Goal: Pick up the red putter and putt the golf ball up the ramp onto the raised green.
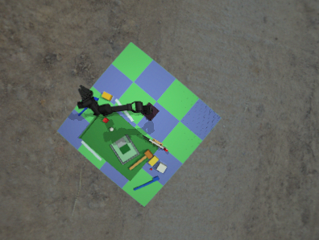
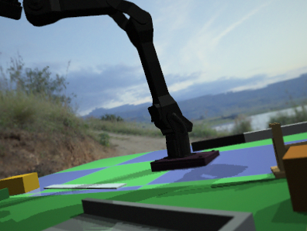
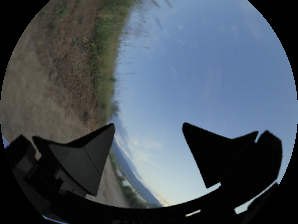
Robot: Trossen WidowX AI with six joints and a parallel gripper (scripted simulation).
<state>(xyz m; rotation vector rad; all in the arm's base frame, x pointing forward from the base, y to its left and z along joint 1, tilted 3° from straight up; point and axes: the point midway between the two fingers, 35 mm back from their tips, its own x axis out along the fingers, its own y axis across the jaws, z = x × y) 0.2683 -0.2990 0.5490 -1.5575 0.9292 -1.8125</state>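
Now: the putter 62 cm to the left of my gripper tip, 55 cm below it and 8 cm behind it.
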